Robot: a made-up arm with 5 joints.
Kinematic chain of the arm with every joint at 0, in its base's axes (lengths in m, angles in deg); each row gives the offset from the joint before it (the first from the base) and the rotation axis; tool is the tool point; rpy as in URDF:
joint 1: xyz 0 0 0.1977 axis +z
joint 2: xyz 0 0 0 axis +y
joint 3: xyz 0.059 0 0.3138 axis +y
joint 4: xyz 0.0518 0 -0.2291 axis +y
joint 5: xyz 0.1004 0 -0.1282 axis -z
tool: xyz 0 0 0 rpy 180 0 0
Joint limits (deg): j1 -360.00..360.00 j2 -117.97..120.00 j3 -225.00..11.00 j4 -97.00..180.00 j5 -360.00..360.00
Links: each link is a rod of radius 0.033 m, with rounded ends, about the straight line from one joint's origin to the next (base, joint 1, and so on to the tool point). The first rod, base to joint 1, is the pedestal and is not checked.
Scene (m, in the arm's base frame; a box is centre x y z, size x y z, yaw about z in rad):
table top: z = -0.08
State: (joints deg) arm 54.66 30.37 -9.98 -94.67 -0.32
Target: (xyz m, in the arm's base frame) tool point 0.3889 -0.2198 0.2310
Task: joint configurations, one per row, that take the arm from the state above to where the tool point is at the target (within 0.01 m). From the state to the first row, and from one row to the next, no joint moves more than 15 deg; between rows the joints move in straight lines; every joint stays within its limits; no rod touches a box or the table.
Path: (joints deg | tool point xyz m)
1: 40.64 32.31 -15.07 -92.03 -0.32 | 0.2650 0.2274 0.2605
2: 26.62 34.25 -20.16 -89.40 -0.32 | 0.3302 0.1655 0.2537
3: 12.59 36.18 -25.25 -86.76 -0.32 | 0.3798 0.0848 0.2474
4: -1.43 38.12 -30.34 -84.12 -0.32 | 0.4086 -0.0102 0.2414
5: -15.45 40.06 -35.42 -81.49 -0.32 | 0.4124 -0.1140 0.2360
6: -29.47 42.00 -40.51 -78.85 -0.32 | 0.3889 -0.2198 0.2310

